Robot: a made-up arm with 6 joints. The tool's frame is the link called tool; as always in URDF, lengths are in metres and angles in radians.
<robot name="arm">
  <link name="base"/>
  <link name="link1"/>
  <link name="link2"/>
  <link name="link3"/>
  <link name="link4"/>
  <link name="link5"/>
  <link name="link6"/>
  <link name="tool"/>
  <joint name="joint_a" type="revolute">
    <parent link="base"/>
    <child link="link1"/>
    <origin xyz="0 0 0.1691" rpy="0 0 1.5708"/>
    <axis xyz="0 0 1"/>
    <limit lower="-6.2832" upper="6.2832"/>
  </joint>
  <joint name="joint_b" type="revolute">
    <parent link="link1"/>
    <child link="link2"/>
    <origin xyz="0 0 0" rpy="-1.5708 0 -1.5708"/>
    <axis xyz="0 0 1"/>
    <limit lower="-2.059" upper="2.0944"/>
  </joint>
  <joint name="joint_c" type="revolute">
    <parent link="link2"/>
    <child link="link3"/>
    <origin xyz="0.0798 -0.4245 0"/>
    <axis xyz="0 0 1"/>
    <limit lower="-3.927" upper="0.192"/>
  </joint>
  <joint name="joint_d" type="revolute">
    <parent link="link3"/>
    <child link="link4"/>
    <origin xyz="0.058 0.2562 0" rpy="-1.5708 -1.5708 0"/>
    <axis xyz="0 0 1"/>
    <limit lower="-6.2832" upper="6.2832"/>
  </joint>
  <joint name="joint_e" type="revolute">
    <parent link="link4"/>
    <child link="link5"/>
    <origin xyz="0 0 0" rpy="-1.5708 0 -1.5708"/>
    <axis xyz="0 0 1"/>
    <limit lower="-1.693" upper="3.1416"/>
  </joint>
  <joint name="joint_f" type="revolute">
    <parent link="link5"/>
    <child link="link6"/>
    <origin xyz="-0.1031 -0.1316 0" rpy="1.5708 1.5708 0"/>
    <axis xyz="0 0 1"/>
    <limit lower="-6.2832" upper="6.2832"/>
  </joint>
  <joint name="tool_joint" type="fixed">
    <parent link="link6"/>
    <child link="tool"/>
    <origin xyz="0 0 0" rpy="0 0 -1.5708"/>
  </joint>
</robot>
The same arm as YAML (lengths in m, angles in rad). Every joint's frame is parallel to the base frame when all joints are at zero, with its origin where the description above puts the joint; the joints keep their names.
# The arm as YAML. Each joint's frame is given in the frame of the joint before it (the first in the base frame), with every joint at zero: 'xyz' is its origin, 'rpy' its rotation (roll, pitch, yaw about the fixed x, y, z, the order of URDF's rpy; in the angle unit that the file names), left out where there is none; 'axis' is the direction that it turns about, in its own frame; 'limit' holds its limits. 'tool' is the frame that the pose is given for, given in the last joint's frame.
units:
  length: m
  angle: rad
joints:
  - name: joint_a
    type: revolute
    origin:
      xyz: [0.0, 0.0, 0.1691]
    axis: [0.0, 0.0, 1.0]
    limit:
      lower: -6.2832
      upper: 6.2832
  - name: joint_b
    type: revolute
    origin:
      xyz: [0.0, 0.0, 0.0]
    axis: [0.0, 1.0, 0.0]
    limit:
      lower: -2.059
      upper: 2.0944
  - name: joint_c
    type: revolute
    origin:
      xyz: [0.0798, 0.0, 0.4245]
    axis: [0.0, 1.0, 0.0]
    limit:
      lower: -3.927
      upper: 0.192
  - name: joint_d
    type: revolute
    origin:
      xyz: [0.058, 0.0, -0.2562]
    axis: [0.0, 0.0, -1.0]
    limit:
      lower: -6.2832
      upper: 6.2832
  - name: joint_e
    type: revolute
    origin:
      xyz: [0.0, 0.0, 0.0]
    axis: [0.0, 1.0, 0.0]
    limit:
      lower: -1.693
      upper: 3.1416
  - name: joint_f
    type: revolute
    origin:
      xyz: [0.1031, 0.0, -0.1316]
    axis: [0.0, 0.0, -1.0]
    limit:
      lower: -6.2832
      upper: 6.2832
tool:
  origin:
    xyz: [0.0, 0.0, 0.0]
    rpy: [3.1416, 0.0, 0.0]

